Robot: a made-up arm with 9 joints. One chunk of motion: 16 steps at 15 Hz.
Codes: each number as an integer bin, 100 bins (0 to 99) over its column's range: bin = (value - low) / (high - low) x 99, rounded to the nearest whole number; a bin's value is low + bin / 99 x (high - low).
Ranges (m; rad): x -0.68..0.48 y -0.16..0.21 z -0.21..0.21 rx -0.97..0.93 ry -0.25..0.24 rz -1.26..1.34
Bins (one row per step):
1: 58 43 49 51 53 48
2: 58 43 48 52 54 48
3: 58 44 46 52 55 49
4: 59 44 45 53 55 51
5: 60 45 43 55 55 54
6: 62 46 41 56 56 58
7: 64 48 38 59 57 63
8: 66 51 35 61 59 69
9: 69 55 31 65 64 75
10: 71 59 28 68 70 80
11: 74 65 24 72 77 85
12: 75 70 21 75 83 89
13: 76 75 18 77 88 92
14: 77 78 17 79 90 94
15: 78 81 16 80 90 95
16: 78 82 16 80 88 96
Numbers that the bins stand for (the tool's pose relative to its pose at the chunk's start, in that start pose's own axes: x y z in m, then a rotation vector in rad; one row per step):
1: -0.0004 0.0007 -0.0021 0.0088 0.0123 0.0006
2: -0.0004 0.0007 -0.0064 0.0280 0.0173 0.0006
3: -0.0004 0.0044 -0.0148 0.0280 0.0222 0.0269
4: 0.0113 0.0044 -0.0191 0.0472 0.0222 0.0794
5: 0.0230 0.0082 -0.0276 0.0856 0.0222 0.1582
6: 0.0465 0.0119 -0.0361 0.1047 0.0272 0.2632
7: 0.0699 0.0194 -0.0488 0.1623 0.0321 0.3945
8: 0.0933 0.0306 -0.0615 0.2007 0.0420 0.5521
9: 0.1285 0.0456 -0.0785 0.2775 0.0668 0.7097
10: 0.1519 0.0605 -0.0912 0.3351 0.0965 0.8410
11: 0.1871 0.0829 -0.1082 0.4118 0.1311 0.9723
12: 0.1988 0.1016 -0.1209 0.4694 0.1608 1.0774
13: 0.2105 0.1203 -0.1336 0.5078 0.1856 1.1562
14: 0.2222 0.1315 -0.1379 0.5462 0.1955 1.2087
15: 0.2339 0.1427 -0.1421 0.5654 0.1955 1.2349
16: 0.2339 0.1465 -0.1421 0.5654 0.1856 1.2612

